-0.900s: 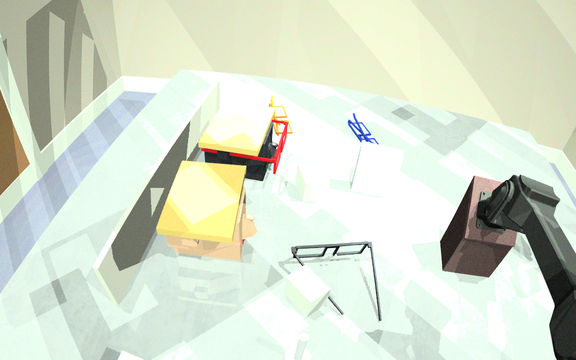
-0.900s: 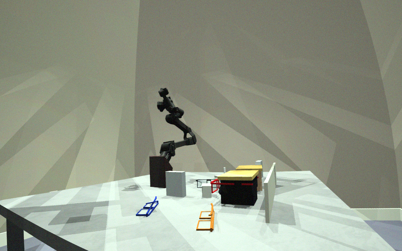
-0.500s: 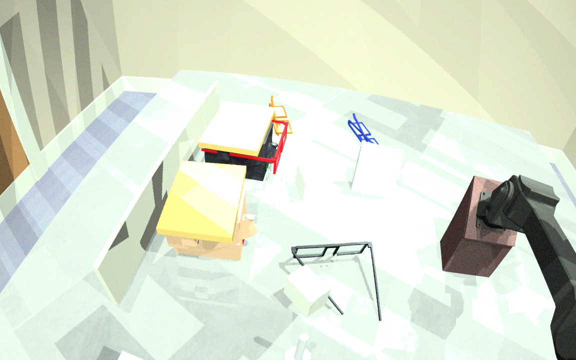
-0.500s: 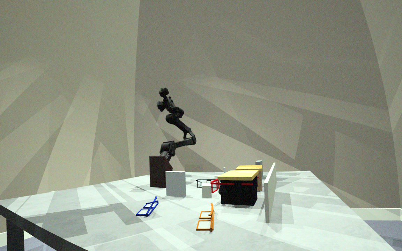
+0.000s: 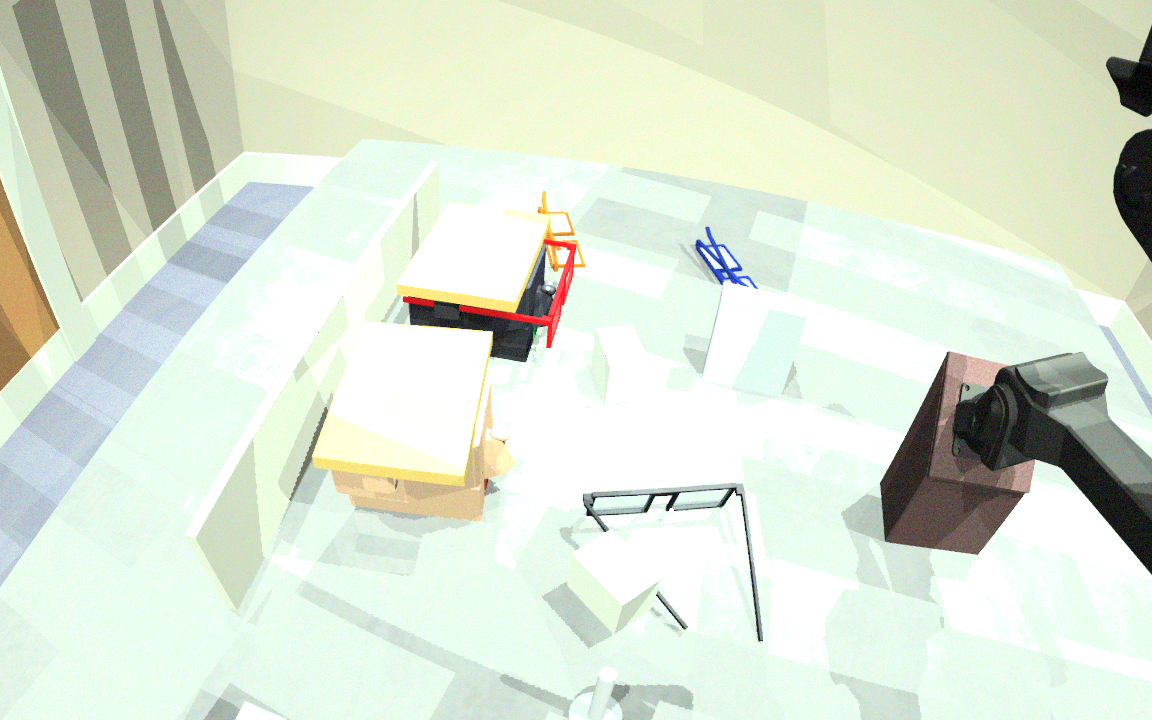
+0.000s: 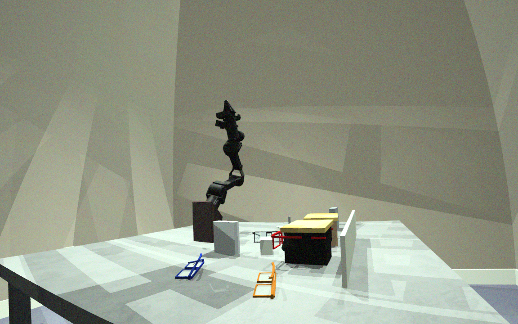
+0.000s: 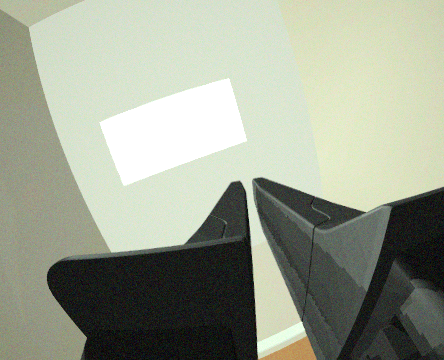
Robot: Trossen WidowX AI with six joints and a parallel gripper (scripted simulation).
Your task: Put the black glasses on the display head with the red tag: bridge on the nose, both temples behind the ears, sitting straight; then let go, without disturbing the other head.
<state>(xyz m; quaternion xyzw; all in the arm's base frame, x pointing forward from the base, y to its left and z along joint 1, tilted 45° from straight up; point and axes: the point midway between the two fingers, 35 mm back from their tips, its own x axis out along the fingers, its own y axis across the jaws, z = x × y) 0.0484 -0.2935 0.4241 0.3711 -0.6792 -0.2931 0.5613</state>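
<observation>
My gripper tip is 24 cm short of the white peg, 17 cm to the right of it and 66 cm above it. The rest, counted from my gripper tip: white wall panel 56 cm ahead, 14 cm to the right, 63 cm below; tan display head 42 cm ahead, 3 cm to the right, 63 cm below; black display head 43 cm ahead, 25 cm to the right, 63 cm below.
</observation>
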